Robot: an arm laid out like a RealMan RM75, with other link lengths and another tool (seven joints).
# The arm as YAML. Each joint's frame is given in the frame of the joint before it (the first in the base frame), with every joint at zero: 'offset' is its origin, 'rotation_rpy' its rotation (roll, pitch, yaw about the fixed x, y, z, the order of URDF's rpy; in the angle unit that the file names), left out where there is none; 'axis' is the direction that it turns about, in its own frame. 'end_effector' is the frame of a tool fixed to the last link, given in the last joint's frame.
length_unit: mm
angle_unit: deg
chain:
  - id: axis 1
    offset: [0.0, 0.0, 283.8]
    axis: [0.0, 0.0, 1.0]
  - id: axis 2
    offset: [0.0, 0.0, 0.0]
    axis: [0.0, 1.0, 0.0]
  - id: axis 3
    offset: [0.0, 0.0, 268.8]
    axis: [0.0, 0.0, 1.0]
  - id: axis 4
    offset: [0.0, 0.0, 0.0]
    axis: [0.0, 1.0, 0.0]
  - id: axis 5
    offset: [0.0, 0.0, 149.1]
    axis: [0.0, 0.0, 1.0]
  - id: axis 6
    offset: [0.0, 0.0, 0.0]
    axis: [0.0, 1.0, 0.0]
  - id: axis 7
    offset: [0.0, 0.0, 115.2]
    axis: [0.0, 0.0, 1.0]
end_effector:
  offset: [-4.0, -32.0, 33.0]
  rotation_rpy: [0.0, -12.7, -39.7]
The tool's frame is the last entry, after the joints.
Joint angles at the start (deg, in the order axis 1, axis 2, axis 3, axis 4, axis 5, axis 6, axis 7):
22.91, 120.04, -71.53, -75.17, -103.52, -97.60, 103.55
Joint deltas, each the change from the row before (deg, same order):
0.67, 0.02, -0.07, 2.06, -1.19, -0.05, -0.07
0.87, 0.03, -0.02, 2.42, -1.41, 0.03, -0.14
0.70, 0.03, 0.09, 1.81, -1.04, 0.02, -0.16
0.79, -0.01, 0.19, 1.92, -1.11, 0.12, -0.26
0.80, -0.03, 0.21, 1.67, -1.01, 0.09, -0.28
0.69, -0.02, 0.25, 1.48, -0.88, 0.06, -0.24
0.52, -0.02, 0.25, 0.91, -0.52, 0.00, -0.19
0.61, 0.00, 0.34, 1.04, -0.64, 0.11, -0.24
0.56, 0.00, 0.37, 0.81, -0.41, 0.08, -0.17
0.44, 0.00, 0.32, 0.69, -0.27, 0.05, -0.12
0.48, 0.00, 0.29, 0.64, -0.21, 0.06, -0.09
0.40, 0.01, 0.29, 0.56, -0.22, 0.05, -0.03
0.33, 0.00, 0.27, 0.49, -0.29, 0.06, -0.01
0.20, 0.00, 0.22, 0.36, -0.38, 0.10, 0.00
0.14, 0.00, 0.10, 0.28, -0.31, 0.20, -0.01
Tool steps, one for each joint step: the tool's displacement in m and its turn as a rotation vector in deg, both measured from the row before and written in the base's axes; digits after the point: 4 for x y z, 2 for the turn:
0.0044, 0.0007, -0.0047, -1.24, -0.97, -1.05
0.0048, 0.0011, -0.0053, -1.34, -1.15, -1.13
0.0033, 0.0009, -0.0037, -0.93, -0.81, -0.77
0.0035, 0.0015, -0.0034, -0.80, -0.88, -0.74
0.0026, 0.0016, -0.0027, -0.67, -0.81, -0.48
0.0023, 0.0013, -0.0023, -0.58, -0.67, -0.47
0.0009, 0.0012, -0.0011, -0.31, -0.35, -0.18
0.0010, 0.0017, -0.0012, -0.23, -0.41, -0.22
0.0002, 0.0017, -0.0007, -0.11, -0.19, -0.15
0.0001, 0.0013, -0.0005, -0.11, -0.08, -0.18
-0.0004, 0.0015, -0.0005, -0.10, -0.04, -0.11
-0.0001, 0.0012, -0.0004, -0.08, -0.05, -0.18
0.0003, 0.0011, -0.0004, -0.06, -0.14, -0.21
0.0009, 0.0008, -0.0003, 0.01, -0.26, -0.23
0.0008, 0.0007, -0.0004, 0.07, -0.26, -0.17

